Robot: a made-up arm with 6 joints. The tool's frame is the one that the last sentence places.
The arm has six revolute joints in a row. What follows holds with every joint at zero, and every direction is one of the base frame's.
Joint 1 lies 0.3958 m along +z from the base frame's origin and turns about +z.
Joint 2 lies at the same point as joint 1 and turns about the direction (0, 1, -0.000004).
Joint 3 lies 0.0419 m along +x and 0.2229 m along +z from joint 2 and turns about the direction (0, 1, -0.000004).
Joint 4 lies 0.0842 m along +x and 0.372 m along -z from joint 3 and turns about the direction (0, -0.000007, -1).
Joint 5 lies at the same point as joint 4 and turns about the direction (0, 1, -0.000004).
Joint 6 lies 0.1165 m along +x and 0.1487 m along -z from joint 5 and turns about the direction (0, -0.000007, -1).
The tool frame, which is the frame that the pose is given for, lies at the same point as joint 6; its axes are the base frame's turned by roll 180, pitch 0 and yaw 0 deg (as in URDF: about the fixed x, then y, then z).
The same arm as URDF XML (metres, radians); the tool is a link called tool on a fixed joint. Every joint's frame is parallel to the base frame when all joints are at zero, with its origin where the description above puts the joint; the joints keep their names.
<robot name="arm">
  <joint name="tool_fixed" type="fixed">
    <parent link="link6"/>
    <child link="tool"/>
    <origin xyz="0 0 0" rpy="3.1416 0 0"/>
  </joint>
  <joint name="joint 6" type="continuous">
    <parent link="link5"/>
    <child link="link6"/>
    <origin xyz="0.1165 0 -0.1487" rpy="0 0 0"/>
    <axis xyz="0 0 -1"/>
  </joint>
  <joint name="joint 5" type="continuous">
    <parent link="link4"/>
    <child link="link5"/>
    <origin xyz="0 0 0" rpy="0 0 0"/>
    <axis xyz="0 1 0"/>
  </joint>
  <joint name="joint 4" type="continuous">
    <parent link="link3"/>
    <child link="link4"/>
    <origin xyz="0.0842 0 -0.372" rpy="0 0 0"/>
    <axis xyz="0 0 -1"/>
  </joint>
  <joint name="joint 3" type="continuous">
    <parent link="link2"/>
    <child link="link3"/>
    <origin xyz="0.0419 0 0.2229" rpy="0 0 0"/>
    <axis xyz="0 1 0"/>
  </joint>
  <joint name="joint 2" type="continuous">
    <parent link="link1"/>
    <child link="link2"/>
    <origin xyz="0 0 0" rpy="0 0 0"/>
    <axis xyz="0 1 0"/>
  </joint>
  <joint name="joint 1" type="continuous">
    <parent link="base_link"/>
    <child link="link1"/>
    <origin xyz="0 0 0.3958" rpy="0 0 0"/>
    <axis xyz="0 0 1"/>
  </joint>
  <link name="base_link"/>
  <link name="link1"/>
  <link name="link2"/>
  <link name="link3"/>
  <link name="link4"/>
  <link name="link5"/>
  <link name="link6"/>
  <link name="tool"/>
</robot>

